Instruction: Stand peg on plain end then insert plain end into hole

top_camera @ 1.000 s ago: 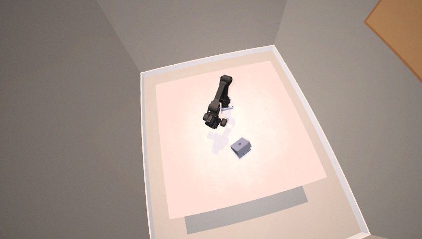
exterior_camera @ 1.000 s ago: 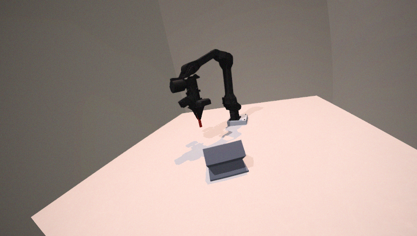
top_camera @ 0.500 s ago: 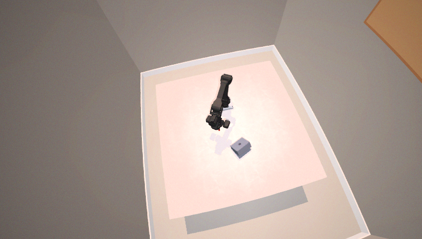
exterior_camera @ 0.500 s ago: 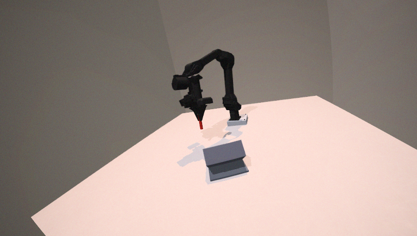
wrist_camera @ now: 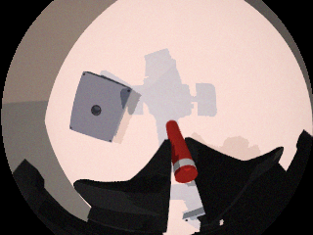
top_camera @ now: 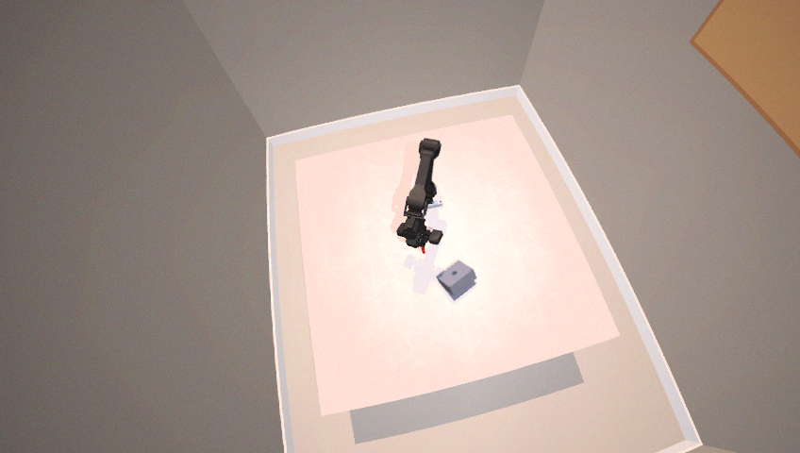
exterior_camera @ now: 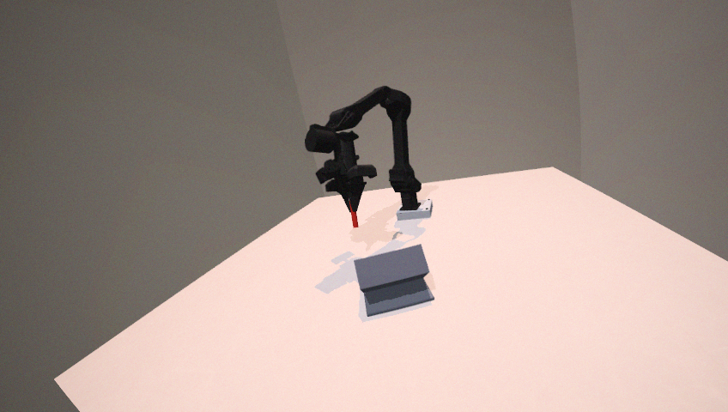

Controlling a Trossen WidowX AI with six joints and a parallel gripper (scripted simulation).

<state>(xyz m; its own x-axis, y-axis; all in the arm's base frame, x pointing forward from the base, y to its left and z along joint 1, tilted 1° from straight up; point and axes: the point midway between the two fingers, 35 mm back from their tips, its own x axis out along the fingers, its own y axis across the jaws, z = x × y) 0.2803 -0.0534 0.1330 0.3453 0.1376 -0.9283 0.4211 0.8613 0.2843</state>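
My gripper tip is now 12 cm short of the grey sloped panel, 14 cm to the right of it and 9 cm above it. From my gripper tip the other things lie so: red peg: 1 cm behind, 2 cm above.
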